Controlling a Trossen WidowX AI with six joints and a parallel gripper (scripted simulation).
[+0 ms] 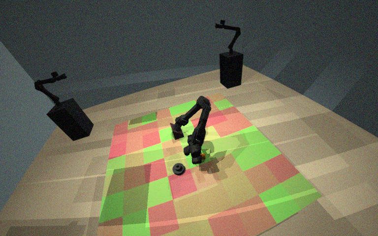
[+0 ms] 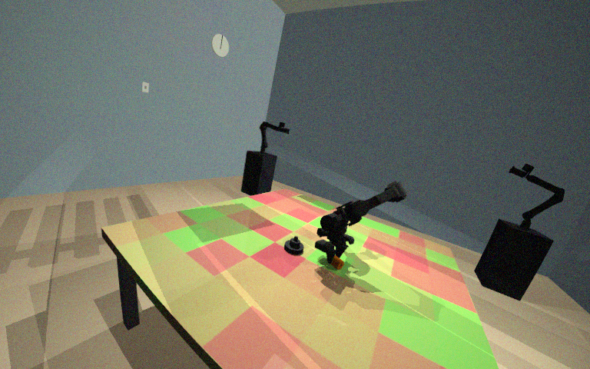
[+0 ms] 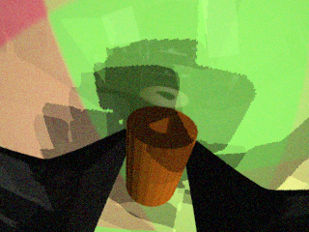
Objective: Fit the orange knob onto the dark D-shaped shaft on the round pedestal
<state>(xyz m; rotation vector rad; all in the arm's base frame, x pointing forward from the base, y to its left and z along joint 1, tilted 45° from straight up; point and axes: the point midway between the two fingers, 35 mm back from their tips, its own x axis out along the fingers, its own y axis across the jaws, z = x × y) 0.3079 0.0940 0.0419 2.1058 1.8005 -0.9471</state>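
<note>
Now: the orange knob 1 cm to the left of my gripper tip and 1 cm above it. From my gripper tip the other things lie so: round dark pedestal: 17 cm to the right, 3 cm ahead, 2 cm above.
</note>
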